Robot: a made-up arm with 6 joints.
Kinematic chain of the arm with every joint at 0, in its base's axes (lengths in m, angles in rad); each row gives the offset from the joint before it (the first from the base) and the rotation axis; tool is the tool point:
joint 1: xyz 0 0 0.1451 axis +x
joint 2: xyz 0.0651 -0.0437 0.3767 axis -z
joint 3: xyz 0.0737 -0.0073 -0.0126 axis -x
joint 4: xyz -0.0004 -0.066 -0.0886 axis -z
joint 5: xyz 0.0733 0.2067 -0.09 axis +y
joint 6: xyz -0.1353 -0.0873 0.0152 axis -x
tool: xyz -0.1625 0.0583 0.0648
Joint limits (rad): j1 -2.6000..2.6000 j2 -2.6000..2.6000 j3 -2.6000..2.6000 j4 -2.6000..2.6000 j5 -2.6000..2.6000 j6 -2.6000..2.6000
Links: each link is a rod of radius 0.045 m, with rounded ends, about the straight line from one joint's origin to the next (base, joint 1, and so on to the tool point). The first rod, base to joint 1, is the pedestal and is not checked.
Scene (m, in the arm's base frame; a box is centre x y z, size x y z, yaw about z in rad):
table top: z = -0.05
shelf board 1: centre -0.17 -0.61 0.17 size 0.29 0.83 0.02 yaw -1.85
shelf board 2: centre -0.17 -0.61 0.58 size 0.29 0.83 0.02 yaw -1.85
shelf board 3: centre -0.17 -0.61 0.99 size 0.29 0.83 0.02 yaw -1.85
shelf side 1: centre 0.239 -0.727 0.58 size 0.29 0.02 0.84 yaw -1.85
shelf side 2: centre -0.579 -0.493 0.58 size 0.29 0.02 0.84 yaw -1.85
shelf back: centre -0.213 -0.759 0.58 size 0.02 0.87 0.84 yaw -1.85
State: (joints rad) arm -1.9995 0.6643 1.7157 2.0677 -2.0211 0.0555
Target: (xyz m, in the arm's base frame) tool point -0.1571 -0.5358 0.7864
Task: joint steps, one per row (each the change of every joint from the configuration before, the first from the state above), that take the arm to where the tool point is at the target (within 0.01 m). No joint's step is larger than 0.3 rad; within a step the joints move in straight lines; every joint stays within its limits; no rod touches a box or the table.
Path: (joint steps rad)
1: 0.2953 0.0223 -0.0184 -0.0135 -0.0189 0.0159
2: 0.2953 0.0223 -0.0184 -0.0136 -0.0190 0.0159
3: 0.2953 0.0223 -0.0183 -0.0135 -0.0189 0.0159
4: 0.2953 0.0223 -0.0184 -0.0135 -0.0190 0.0158
5: 0.2953 0.0223 -0.0184 -0.0135 -0.0189 0.0159
6: 0.2953 0.0222 -0.0184 -0.0136 -0.0189 0.0159
7: 0.2953 0.0223 -0.0184 -0.0135 -0.0190 0.0159

